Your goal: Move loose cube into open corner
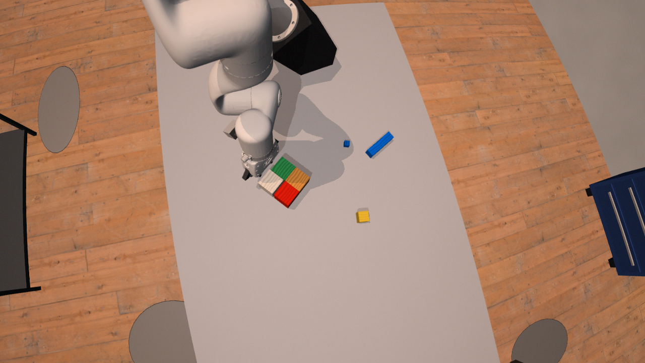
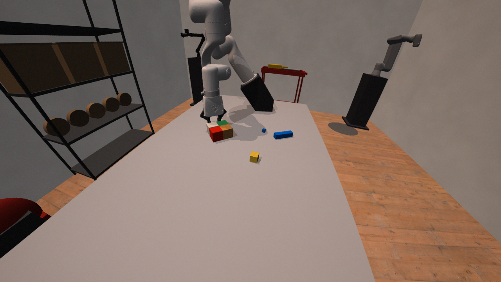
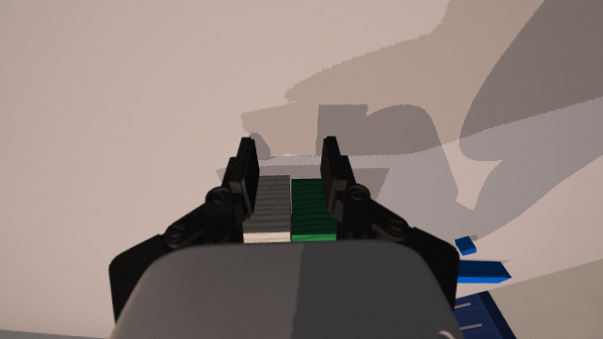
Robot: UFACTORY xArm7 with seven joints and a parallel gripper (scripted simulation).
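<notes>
The white cube lies 60 mm ahead of my hand and 20 mm to the left of it. From my hand the other things lie so: red cube (100 mm ahead, 60 mm to the left); orange cube (60 mm ahead, 100 mm to the left); green cube (20 mm ahead, 60 mm to the left).
</notes>
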